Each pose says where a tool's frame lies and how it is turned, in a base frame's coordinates. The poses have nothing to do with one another.
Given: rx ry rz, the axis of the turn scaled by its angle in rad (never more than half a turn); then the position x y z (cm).
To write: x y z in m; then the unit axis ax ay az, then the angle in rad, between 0 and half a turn. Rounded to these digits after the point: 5 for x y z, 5 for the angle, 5 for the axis.
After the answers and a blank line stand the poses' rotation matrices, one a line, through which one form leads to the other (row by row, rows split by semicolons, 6 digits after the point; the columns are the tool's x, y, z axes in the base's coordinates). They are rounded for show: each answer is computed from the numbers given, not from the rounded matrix.
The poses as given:
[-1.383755 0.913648 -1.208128 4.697 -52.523 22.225]
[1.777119 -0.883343 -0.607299 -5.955 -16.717 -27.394]
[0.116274 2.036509 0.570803 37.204 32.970 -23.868]
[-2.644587 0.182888 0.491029 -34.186 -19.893 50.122]
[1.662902 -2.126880 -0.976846 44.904 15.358 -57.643]
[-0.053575 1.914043 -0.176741 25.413 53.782 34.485]
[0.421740 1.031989 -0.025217 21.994 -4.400 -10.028]
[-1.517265 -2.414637 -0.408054 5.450 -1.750 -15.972]
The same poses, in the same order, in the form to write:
[0.04697 -0.52523 0.22225 -0.67447 0.44533 -0.58887 2.05161]
[-0.05955 -0.16717 -0.27394 0.85628 -0.42563 -0.29262 2.07539]
[0.37204 0.32970 -0.23868 0.05489 0.96144 0.26948 2.11818]
[-0.34186 -0.19893 0.50122 -0.98093 0.06784 0.18213 2.69600]
[0.44904 0.15358 -0.57643 0.57919 -0.74079 -0.34024 2.87108]
[0.25413 0.53782 0.34485 -0.02786 0.99538 -0.09191 1.92293]
[0.21994 -0.04400 -0.10028 0.37820 0.92545 -0.02261 1.11512]
[0.05450 -0.01750 -0.15972 -0.52668 -0.83818 -0.14165 2.88081]

0.202810 0.082818 0.975709; -0.961385 -0.172457 0.214471; 0.186030 -0.981529 0.044644
0.604238 -0.284504 -0.744280; -0.796803 -0.214715 -0.564803; 0.000881 0.934320 -0.356433
-0.515877 -0.149859 0.843453; 0.310348 0.885006 0.347058; -0.798470 0.440803 -0.410046
0.928140 -0.205087 -0.310636; -0.048091 -0.893600 0.446281; -0.369111 -0.399273 -0.839248
-0.304909 -0.751599 -0.584918; -0.933440 0.113964 0.340150; -0.188997 0.649701 -0.736321
-0.343859 0.048975 0.937743; -0.123570 0.987594 -0.096890; -0.930855 -0.149193 -0.333542
0.520156 0.216286 0.826231; 0.175673 0.919623 -0.351329; -0.835809 0.327892 0.440352
-0.420785 0.904500 -0.069431; 0.831457 0.415147 0.369231; 0.362794 0.097638 -0.926740

